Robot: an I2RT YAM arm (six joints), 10 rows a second.
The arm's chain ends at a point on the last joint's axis. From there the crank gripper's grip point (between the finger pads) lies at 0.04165 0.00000 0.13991 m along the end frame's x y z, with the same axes.
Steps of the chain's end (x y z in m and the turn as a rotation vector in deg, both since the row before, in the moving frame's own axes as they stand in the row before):
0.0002, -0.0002, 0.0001, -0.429, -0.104, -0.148
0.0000, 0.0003, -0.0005, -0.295, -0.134, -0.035
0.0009, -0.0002, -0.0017, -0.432, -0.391, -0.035
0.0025, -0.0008, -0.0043, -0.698, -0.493, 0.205
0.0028, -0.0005, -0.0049, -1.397, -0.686, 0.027
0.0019, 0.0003, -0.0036, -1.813, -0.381, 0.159
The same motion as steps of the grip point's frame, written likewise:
-0.0001, 0.0007, 0.0002, -0.429, -0.104, -0.148
-0.0003, 0.0010, -0.0004, -0.295, -0.134, -0.035
-0.0001, 0.0008, -0.0014, -0.432, -0.391, -0.035
0.0013, 0.0011, -0.0040, -0.698, -0.493, 0.205
0.0011, 0.0029, -0.0045, -1.397, -0.686, 0.027
0.0010, 0.0048, -0.0034, -1.813, -0.381, 0.159

